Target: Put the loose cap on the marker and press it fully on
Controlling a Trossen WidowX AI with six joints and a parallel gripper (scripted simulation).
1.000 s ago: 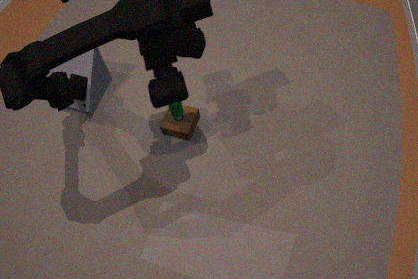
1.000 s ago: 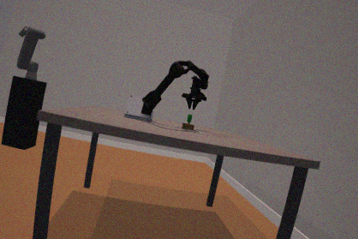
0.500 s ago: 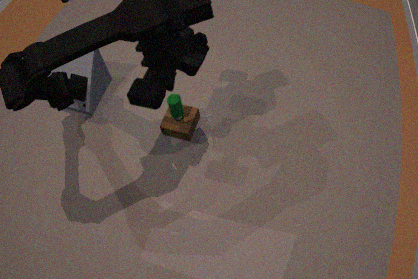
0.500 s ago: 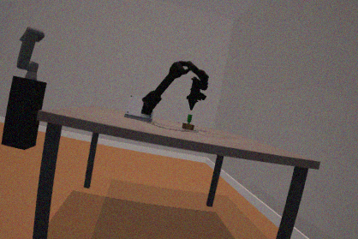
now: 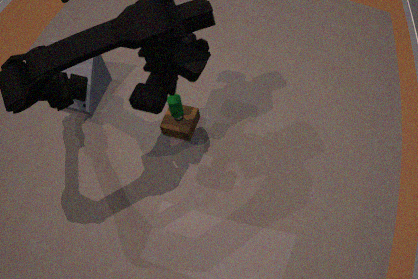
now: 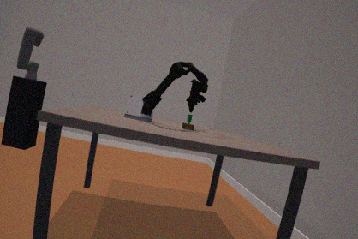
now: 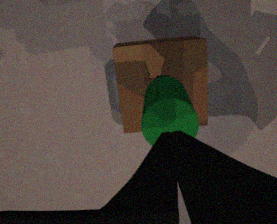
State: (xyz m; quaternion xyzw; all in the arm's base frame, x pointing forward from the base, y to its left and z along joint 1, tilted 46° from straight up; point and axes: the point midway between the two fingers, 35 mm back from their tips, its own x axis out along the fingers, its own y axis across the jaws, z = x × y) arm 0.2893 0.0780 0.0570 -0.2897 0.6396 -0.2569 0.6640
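Right now the green marker cap is 40 mm below my gripper tip.
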